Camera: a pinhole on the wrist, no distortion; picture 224 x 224 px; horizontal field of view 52.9 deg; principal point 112.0 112.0 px. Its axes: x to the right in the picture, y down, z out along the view. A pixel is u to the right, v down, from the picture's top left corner.
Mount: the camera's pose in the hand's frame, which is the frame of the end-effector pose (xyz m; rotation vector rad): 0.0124 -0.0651 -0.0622 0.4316 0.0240 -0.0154
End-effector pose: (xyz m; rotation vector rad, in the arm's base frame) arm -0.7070 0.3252 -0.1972 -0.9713 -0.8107 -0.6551
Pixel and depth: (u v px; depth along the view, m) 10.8 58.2 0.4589
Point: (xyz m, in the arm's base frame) -1.1800 0.4806 -0.0900
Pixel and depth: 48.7 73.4 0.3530
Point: -1.0303 0.4342 -0.0673
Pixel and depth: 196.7 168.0 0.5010
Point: -0.8495 0.6248 0.1972
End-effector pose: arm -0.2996 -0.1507 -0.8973 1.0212 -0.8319 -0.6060
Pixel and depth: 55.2 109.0 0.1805
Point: -0.4090 -0.2361 -1.0081
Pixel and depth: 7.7 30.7 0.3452
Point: -0.5669 -0.2715 -1.1783
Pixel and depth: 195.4 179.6 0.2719
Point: -0.4181 -0.3922 -0.8969
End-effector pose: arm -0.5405 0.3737 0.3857 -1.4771 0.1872 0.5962
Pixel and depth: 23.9 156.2 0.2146
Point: -0.5768 0.5058 0.5351
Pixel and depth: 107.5 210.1 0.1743
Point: -0.5258 0.5021 0.4536
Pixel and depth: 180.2 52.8 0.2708
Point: -0.3758 0.5504 0.5696
